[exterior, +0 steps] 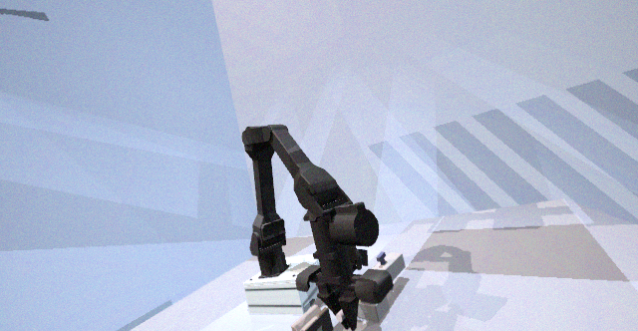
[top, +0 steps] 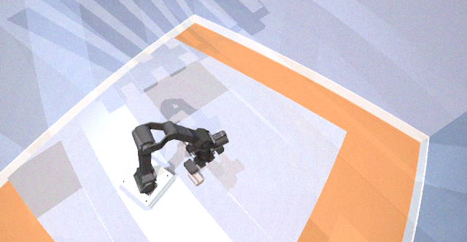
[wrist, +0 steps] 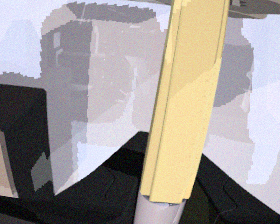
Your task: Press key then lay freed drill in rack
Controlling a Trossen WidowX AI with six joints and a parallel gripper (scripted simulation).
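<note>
Right now the pale drill cylinder is 4 cm to the left of my gripper tip, 3 cm above it and 1 cm ahead of it. Round my gripper tip: rack: 8 cm behind; blue key: 16 cm to the left, 5 cm ahead, 3 cm above; block: 13 cm to the left, 5 cm ahead, 2 cm above.
</note>
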